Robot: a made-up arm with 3 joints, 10 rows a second.
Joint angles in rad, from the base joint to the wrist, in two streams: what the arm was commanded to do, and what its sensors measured. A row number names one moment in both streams.
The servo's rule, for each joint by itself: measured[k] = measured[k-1] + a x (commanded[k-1-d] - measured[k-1]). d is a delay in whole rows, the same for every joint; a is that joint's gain. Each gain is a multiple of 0.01, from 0.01 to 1. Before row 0 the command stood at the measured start. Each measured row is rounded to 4 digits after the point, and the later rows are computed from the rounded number. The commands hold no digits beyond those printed.
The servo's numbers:
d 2
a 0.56 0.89 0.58
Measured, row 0:
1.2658 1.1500 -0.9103
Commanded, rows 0 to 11:
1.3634 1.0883 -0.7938
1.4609 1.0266 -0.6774
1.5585 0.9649 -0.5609
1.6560 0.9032 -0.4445
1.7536 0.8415 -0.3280
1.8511 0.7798 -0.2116
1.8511 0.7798 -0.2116
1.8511 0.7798 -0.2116
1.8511 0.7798 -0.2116
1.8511 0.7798 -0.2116
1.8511 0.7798 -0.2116
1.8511 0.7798 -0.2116
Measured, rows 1 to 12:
1.2658 1.1500 -0.9103
1.2658 1.1500 -0.9103
1.3205 1.0951 -0.8427
1.3991 1.0341 -0.7468
1.4884 0.9725 -0.6390
1.5823 0.9108 -0.5262
1.6782 0.8491 -0.4112
1.7750 0.7874 -0.2954
1.8176 0.7806 -0.2468
1.8364 0.7799 -0.2264
1.8446 0.7798 -0.2178
1.8482 0.7798 -0.2142

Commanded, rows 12 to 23:
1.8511 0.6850 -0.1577
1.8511 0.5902 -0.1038
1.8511 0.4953 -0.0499
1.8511 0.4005 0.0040
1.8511 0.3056 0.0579
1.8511 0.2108 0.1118
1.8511 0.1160 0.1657
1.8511 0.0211 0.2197
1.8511 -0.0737 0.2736
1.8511 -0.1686 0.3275
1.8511 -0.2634 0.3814
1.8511 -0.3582 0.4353
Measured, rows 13 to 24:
1.8498 0.7798 -0.2127
1.8505 0.7798 -0.2121
1.8508 0.6954 -0.1805
1.8510 0.6018 -0.1360
1.8511 0.5070 -0.0861
1.8511 0.4122 -0.0338
1.8511 0.3173 0.0194
1.8511 0.2225 0.0730
1.8511 0.1277 0.1268
1.8511 0.0328 0.1807
1.8511 -0.0620 0.2346
1.8511 -0.1569 0.2885

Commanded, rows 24 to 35:
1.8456 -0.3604 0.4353
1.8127 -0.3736 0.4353
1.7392 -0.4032 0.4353
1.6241 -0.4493 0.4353
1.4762 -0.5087 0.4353
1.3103 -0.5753 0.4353
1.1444 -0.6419 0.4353
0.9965 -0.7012 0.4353
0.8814 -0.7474 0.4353
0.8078 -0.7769 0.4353
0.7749 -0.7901 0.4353
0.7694 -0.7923 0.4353
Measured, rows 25 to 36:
1.8511 -0.2517 0.3424
1.8511 -0.3465 0.3963
1.8480 -0.3589 0.4189
1.8282 -0.3720 0.4284
1.7784 -0.3998 0.4324
1.6920 -0.4439 0.4341
1.5712 -0.5016 0.4348
1.4251 -0.5672 0.4351
1.2679 -0.6337 0.4352
1.1159 -0.6938 0.4353
0.9846 -0.7415 0.4353
0.8856 -0.7730 0.4353

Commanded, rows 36 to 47:
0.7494 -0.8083 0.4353
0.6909 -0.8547 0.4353
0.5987 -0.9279 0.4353
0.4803 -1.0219 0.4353
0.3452 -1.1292 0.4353
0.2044 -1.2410 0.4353
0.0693 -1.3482 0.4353
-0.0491 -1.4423 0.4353
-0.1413 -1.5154 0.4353
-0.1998 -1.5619 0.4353
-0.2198 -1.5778 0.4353
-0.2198 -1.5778 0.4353
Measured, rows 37 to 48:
0.8236 -0.7882 0.4353
0.7932 -0.7918 0.4353
0.7687 -0.8065 0.4353
0.7251 -0.8494 0.4353
0.6543 -0.9193 0.4353
0.5569 -1.0106 0.4353
0.4383 -1.1162 0.4353
0.3073 -1.2273 0.4353
0.1740 -1.3349 0.4353
0.0491 -1.4305 0.4353
-0.0575 -1.5061 0.4353
-0.1372 -1.5558 0.4353

